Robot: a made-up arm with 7 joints. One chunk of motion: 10 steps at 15 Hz.
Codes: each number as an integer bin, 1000 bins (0 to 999) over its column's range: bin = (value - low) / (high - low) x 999, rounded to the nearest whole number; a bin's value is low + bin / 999 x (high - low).
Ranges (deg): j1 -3..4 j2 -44..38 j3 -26..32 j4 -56..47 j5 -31..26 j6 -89..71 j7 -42..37
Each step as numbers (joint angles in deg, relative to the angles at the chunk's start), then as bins.
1 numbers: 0.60 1.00 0.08 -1.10 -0.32 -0.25 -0.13
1 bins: 514 548 449 532 538 554 529
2 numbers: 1.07 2.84 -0.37 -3.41 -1.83 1.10 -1.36
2 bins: 581 571 441 510 511 563 514
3 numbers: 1.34 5.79 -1.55 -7.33 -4.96 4.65 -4.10
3 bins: 619 607 421 472 456 585 479
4 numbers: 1.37 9.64 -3.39 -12.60 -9.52 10.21 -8.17
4 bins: 624 653 389 421 376 619 428
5 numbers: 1.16 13.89 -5.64 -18.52 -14.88 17.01 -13.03
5 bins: 594 705 351 364 283 662 366
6 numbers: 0.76 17.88 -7.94 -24.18 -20.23 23.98 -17.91
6 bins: 537 754 311 309 189 705 305
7 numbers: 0.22 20.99 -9.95 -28.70 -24.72 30.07 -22.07
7 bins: 460 792 276 265 110 743 252
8 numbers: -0.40 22.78 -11.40 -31.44 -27.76 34.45 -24.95
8 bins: 371 814 251 238 57 771 216
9 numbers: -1.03 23.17 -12.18 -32.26 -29.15 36.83 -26.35
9 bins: 281 818 238 230 32 786 198
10 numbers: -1.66 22.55 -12.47 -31.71 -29.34 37.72 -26.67
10 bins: 191 811 233 236 29 791 194
